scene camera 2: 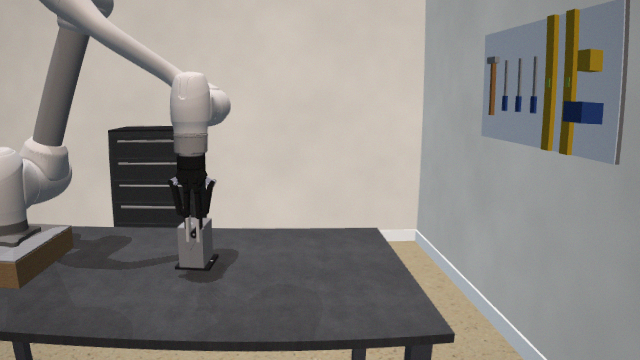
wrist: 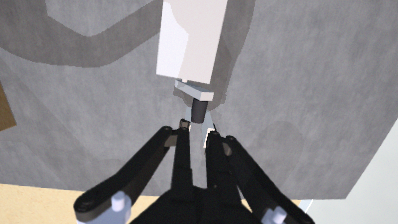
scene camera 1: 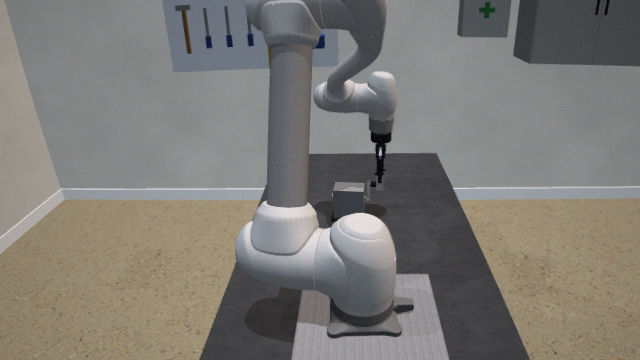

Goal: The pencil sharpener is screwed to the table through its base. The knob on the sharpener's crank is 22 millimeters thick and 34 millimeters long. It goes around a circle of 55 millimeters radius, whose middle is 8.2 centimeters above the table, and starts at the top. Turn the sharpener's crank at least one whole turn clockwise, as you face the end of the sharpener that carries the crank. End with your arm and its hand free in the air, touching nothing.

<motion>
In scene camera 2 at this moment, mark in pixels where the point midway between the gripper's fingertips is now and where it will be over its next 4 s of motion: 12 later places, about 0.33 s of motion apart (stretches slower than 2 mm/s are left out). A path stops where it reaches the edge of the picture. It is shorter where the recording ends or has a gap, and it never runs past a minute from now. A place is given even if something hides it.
The gripper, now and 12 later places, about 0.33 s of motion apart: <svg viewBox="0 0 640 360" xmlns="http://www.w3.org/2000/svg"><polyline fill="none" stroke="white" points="194,240 199,246 202,251 203,254 203,254 203,258 202,265 197,270 192,273 190,274 190,274 189,274 184,274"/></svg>
</motion>
